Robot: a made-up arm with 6 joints. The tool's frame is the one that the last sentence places. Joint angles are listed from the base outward.
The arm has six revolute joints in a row. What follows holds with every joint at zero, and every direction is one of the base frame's. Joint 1 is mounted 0.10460 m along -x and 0.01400 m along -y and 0.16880 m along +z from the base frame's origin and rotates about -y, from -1.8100 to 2.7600 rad. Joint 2 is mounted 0.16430 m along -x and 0.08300 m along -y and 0.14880 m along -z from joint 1 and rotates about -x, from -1.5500 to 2.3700 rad. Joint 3 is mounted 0.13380 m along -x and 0.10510 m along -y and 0.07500 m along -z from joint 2 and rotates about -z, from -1.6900 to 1.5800 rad. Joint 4 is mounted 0.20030 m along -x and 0.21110 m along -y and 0.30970 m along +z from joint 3 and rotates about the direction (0.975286, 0.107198, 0.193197), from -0.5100 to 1.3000 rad. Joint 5 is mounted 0.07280 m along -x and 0.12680 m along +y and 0.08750 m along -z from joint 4 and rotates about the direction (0.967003, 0.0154, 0.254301), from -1.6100 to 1.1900 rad. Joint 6 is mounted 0.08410 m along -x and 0.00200 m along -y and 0.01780 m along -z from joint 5 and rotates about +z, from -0.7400 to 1.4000 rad. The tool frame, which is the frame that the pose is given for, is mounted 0.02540 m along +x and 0.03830 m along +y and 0.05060 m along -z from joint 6; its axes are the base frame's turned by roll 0.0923, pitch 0.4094 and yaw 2.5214 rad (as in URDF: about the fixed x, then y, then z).
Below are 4 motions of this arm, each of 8 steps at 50 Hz.
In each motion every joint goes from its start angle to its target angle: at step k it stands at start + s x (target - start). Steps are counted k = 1, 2, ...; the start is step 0. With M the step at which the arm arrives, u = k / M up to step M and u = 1 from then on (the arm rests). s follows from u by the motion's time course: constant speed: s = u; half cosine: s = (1 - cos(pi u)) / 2; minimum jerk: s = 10 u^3 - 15 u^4 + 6 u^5.
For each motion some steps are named. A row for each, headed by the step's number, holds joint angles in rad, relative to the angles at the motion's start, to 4 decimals.
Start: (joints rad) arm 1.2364 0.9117 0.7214 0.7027 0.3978 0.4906
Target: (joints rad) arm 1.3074 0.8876 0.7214 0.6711 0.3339 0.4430
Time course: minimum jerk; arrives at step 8
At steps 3, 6, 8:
3: 0.0195 -0.0066 0.0000 -0.0087 -0.0176 -0.0131
6: 0.0637 -0.0216 0.0000 -0.0283 -0.0573 -0.0427
8: 0.0710 -0.0241 0.0000 -0.0316 -0.0639 -0.0476

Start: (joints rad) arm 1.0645 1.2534 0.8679 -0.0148 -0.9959 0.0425
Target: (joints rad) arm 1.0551 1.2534 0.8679 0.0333 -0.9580 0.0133
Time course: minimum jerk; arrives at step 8
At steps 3, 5, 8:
3: -0.0026 0.0000 0.0000 0.0132 0.0104 -0.0080
5: -0.0068 0.0000 0.0000 0.0349 0.0275 -0.0212
8: -0.0094 0.0000 0.0000 0.0481 0.0379 -0.0292

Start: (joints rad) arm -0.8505 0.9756 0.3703 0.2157 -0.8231 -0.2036
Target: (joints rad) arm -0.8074 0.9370 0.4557 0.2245 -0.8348 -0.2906
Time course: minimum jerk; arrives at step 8
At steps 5, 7, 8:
5: 0.0312 -0.0280 0.0619 0.0064 -0.0085 -0.0631
7: 0.0424 -0.0380 0.0840 0.0087 -0.0115 -0.0856
8: 0.0431 -0.0386 0.0854 0.0088 -0.0117 -0.0870

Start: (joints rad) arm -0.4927 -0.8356 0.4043 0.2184 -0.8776 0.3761
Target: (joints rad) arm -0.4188 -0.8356 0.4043 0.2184 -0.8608 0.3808
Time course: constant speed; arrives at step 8
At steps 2, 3, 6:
2: 0.0185 0.0000 0.0000 0.0000 0.0042 0.0012
3: 0.0277 0.0000 0.0000 0.0000 0.0063 0.0018
6: 0.0554 0.0000 0.0000 0.0000 0.0126 0.0035

